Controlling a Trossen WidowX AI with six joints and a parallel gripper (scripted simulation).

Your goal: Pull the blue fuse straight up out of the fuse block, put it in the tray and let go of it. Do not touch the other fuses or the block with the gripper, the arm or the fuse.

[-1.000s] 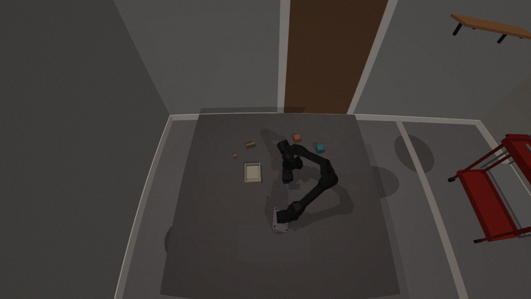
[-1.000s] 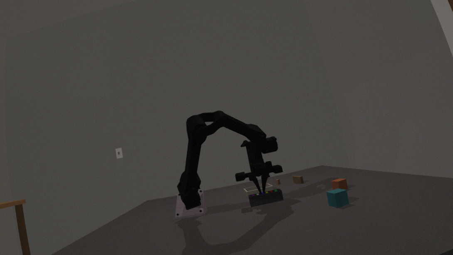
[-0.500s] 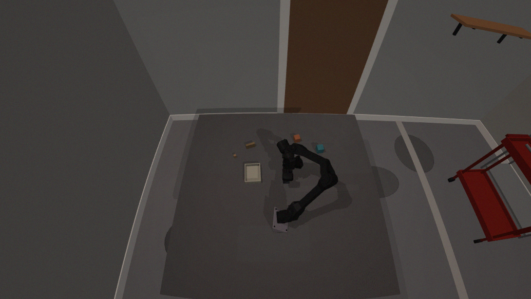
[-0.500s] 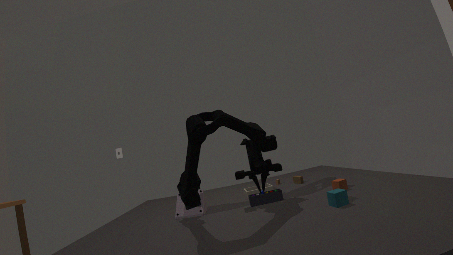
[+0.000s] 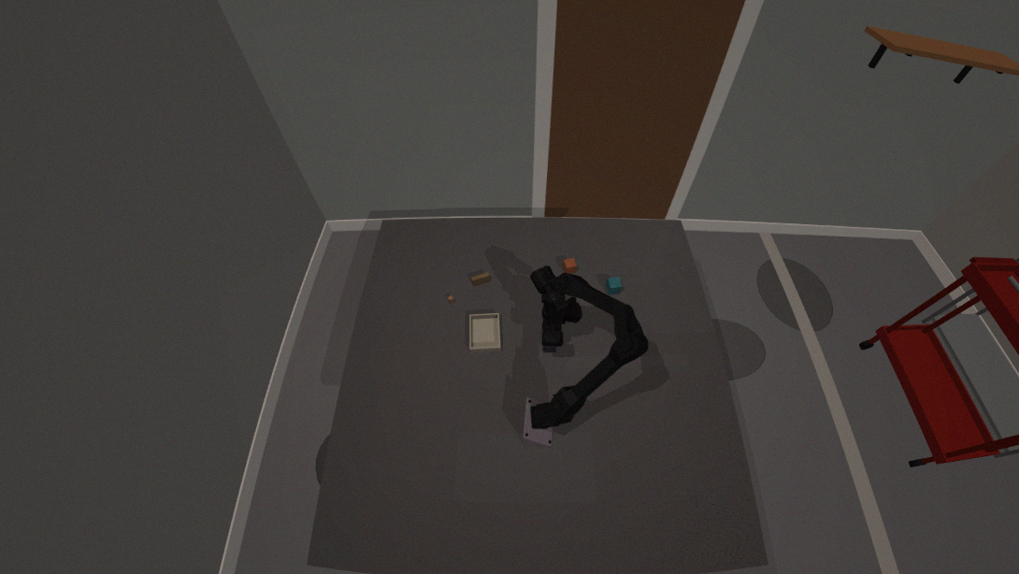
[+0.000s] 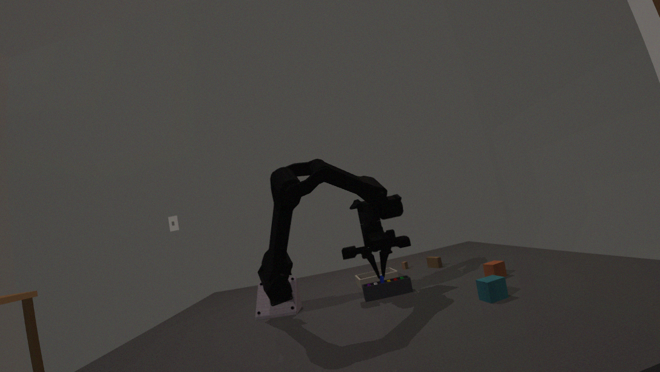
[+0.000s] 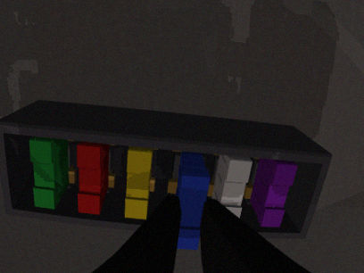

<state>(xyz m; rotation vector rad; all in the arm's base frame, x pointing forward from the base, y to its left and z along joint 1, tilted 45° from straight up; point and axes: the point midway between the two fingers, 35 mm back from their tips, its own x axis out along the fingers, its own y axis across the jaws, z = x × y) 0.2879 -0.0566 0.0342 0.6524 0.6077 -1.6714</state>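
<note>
Right now my gripper tip is 21 cm to the right of the beige tray, 5 cm above it and 3 cm short of it. The rest, counted from my gripper tip: orange cube 28 cm ahead, 11 cm to the right, 3 cm below; blue fuse 1 cm below; teal cube 26 cm to the right, 18 cm ahead, 3 cm below.
</note>
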